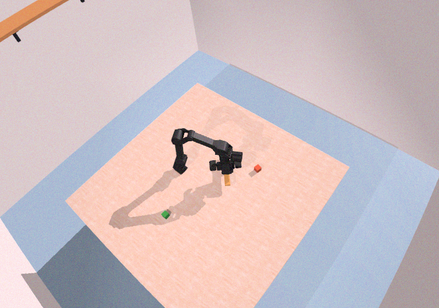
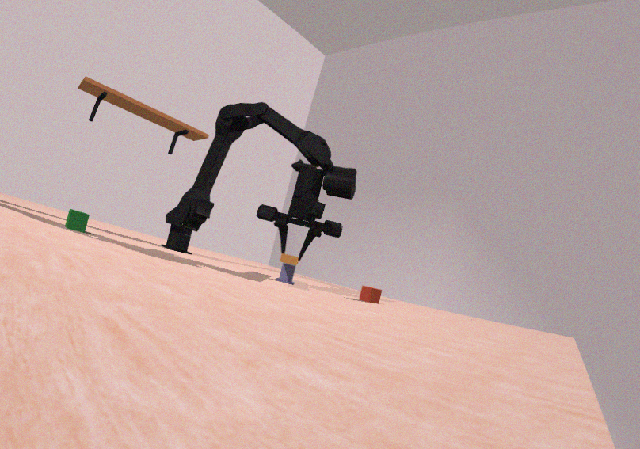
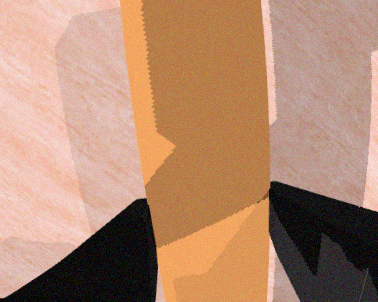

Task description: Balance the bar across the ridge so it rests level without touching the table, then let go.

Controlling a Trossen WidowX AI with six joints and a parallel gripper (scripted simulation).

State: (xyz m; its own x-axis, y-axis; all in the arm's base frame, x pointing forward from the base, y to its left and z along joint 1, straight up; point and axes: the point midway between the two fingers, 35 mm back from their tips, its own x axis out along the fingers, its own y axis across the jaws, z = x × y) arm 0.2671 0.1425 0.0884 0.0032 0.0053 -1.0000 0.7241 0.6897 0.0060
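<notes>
My gripper tip is 2 cm to the right of the bar and 2 cm past it. Round my gripper tip: green cube 43 cm to the right, 11 cm behind, 4 cm below; red cube 15 cm to the left, 13 cm ahead, 4 cm below.
</notes>
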